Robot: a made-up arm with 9 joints. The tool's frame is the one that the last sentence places.
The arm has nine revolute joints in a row. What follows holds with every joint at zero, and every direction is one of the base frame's. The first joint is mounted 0.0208 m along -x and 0.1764 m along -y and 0.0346 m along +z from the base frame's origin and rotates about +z. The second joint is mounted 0.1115 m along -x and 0.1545 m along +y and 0.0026 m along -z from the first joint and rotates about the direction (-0.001, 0.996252, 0.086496). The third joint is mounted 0.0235 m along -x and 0.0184 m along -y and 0.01 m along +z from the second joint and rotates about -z. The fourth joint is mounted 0.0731 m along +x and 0.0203 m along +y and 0.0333 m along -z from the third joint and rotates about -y. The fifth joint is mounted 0.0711 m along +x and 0.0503 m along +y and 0.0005 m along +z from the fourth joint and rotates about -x. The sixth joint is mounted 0.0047 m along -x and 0.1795 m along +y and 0.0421 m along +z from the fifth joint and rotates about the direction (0.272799, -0.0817, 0.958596). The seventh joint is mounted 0.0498 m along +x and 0.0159 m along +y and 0.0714 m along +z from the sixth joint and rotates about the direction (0.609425, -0.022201, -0.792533). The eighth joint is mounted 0.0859 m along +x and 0.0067 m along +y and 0.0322 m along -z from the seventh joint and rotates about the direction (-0.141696, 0.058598, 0.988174). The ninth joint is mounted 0.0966 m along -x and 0.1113 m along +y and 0.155 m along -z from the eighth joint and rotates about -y. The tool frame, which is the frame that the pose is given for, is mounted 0.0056 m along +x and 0.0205 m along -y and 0.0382 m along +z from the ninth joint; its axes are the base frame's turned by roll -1.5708, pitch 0 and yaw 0 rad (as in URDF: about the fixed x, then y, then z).
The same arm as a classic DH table. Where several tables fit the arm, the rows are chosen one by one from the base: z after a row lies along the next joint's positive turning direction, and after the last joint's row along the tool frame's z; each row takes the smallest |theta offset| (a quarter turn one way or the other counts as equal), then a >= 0, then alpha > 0; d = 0 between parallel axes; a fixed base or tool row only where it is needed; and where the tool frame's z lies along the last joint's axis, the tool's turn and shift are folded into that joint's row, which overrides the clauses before.
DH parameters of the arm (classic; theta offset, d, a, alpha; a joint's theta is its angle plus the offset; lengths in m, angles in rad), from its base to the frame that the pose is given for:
base (fixed): 1.4534 0 -0.1776 0
joint 1: -1.4524 0.0186 -0.1113 -1.4842
joint 2: 0 0.1367 -0.0235 -1.6574
joint 3: 0.001 0.0217 0.0731 -1.5708
joint 4: 1.5708 -0.0706 0.0005 -1.5708
joint 5: 1.4858 -0.0588 0.1824 1.8471
joint 6: -0.1111 0.1278 0.025 2.2039
joint 7: -0.1979 0.1971 0.0045 -2.6277
joint 8: 1.512 -0.0403 0.1176 -1.6294
joint 9: 1.2828 0 -0.0386 3.1416
tool (fixed): -1.7164 0.099 0 0

